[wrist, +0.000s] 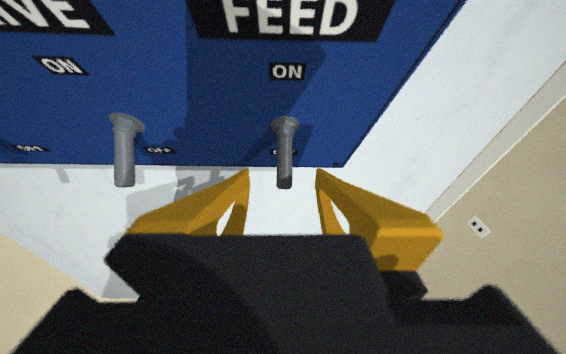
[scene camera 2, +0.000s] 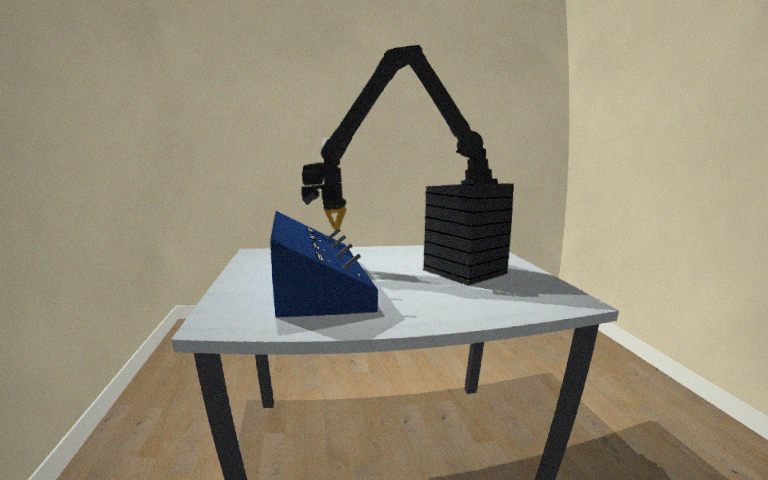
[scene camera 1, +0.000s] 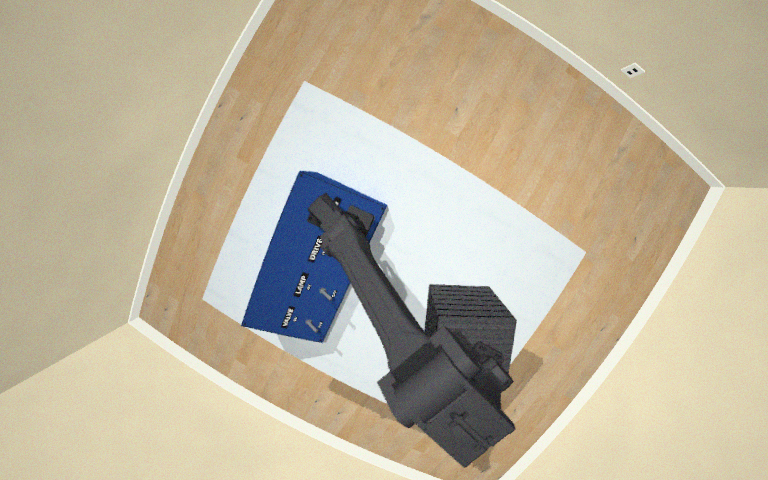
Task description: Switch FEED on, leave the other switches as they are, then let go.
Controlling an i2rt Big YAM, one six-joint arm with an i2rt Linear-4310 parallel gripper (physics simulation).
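Frame: origin at the arm's base, x left, y back, z up, level; metres.
Seen in the pictures: gripper, fingertip midpoint: (wrist: 282,176) (scene camera 2: 335,229); arm's base, link origin: (scene camera 2: 479,184).
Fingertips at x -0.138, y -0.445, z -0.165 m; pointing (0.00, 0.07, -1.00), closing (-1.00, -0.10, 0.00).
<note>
Pixels of each thing's top centre, then the offset from my fingertips to it. "spot": a spot on its surface instead. Level surfaces: height alone.
- FEED lever, top centre: (wrist: 284,173) (scene camera 2: 334,228) dx -0.001, dy -0.004, dz +0.002 m
- label, surface spot: (wrist: 287,71) spot: dx +0.003, dy -0.063, dz -0.013 m
- DRIVE lever, top centre: (wrist: 107,171) dx +0.118, dy +0.005, dz +0.002 m
- LAMP lever, top centre: (scene camera 1: 325,297) dx +0.238, dy +0.015, dz +0.002 m
- VALVE lever, top centre: (scene camera 1: 311,329) dx +0.358, dy +0.024, dz +0.002 m
- white table, surface height: dz -0.130 m
The blue switch box (scene camera 1: 277,254) (scene camera 2: 317,288) (wrist: 225,85) has a sloping face. The FEED lever (scene camera 2: 334,234) (wrist: 284,162) leans to its OFF side, across the OFF label; its ON label (wrist: 287,71) is uncovered. The DRIVE lever (wrist: 124,160), LAMP lever (scene camera 1: 325,293) and VALVE lever (scene camera 1: 312,326) also lean to the OFF side. My gripper (scene camera 2: 338,227) (wrist: 282,176) is partly open and empty, pointing down at the FEED lever. In the wrist view the lever's tip shows between the two yellow fingertips, apart from both. The arm hides FEED and the fingers in scene camera 1.
The box stands on a white table (scene camera 1: 430,198) (scene camera 2: 453,328). The arm's black ribbed pedestal (scene camera 1: 475,311) (scene camera 2: 467,237) stands to the right of the box in scene camera 2. The DRIVE lever is the neighbour on the left in the wrist view.
</note>
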